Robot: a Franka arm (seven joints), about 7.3 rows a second.
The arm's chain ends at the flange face. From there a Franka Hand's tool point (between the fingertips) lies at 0.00 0.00 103.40 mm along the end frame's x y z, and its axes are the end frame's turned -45 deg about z.
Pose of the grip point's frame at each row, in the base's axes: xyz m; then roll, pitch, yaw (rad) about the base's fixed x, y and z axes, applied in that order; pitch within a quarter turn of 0, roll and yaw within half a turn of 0:
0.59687 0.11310 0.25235 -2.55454 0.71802 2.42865
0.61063 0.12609 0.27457 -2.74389 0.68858 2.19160
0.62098 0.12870 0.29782 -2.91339 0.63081 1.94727
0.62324 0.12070 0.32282 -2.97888 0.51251 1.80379
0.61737 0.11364 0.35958 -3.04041 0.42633 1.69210
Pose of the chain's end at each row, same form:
0.59149 0.19347 0.31718 2.87649 0.86358 1.29464
0.60797 0.19866 0.34818 2.81913 0.72187 1.13930
0.62089 0.19254 0.37916 2.79077 0.57786 0.98185
0.62799 0.17325 0.41174 2.86201 0.46293 0.90937
0.62259 0.15713 0.45324 2.89566 0.36553 0.83910

